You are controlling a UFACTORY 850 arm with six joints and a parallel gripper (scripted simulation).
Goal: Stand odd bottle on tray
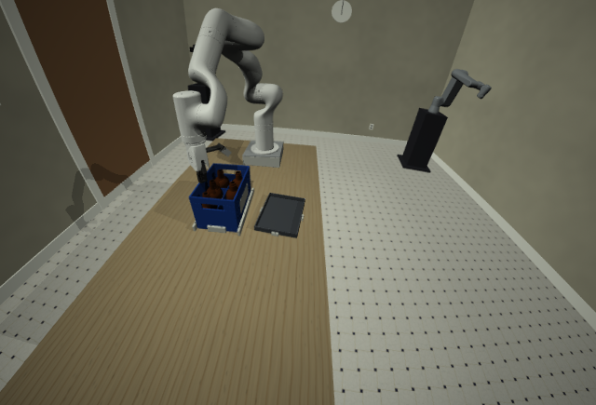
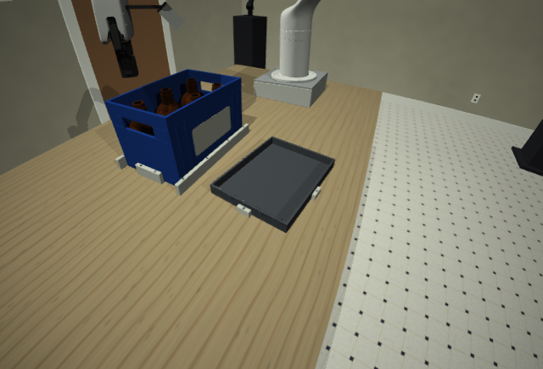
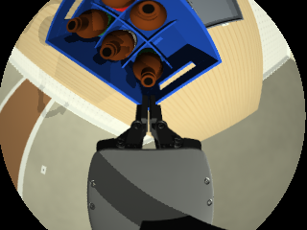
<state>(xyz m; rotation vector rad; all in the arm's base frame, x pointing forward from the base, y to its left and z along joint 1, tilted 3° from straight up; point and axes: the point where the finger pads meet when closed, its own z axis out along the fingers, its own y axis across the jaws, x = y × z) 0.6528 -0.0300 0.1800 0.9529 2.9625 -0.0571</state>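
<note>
Now: hand 110 mm past the bottle, 70 mm to the right of it and 160 mm above it. Round my hand: dark grey tray: 130 mm behind, 290 mm to the left, 230 mm below; blue crate: 100 mm behind, 30 mm to the left, 160 mm below.
</note>
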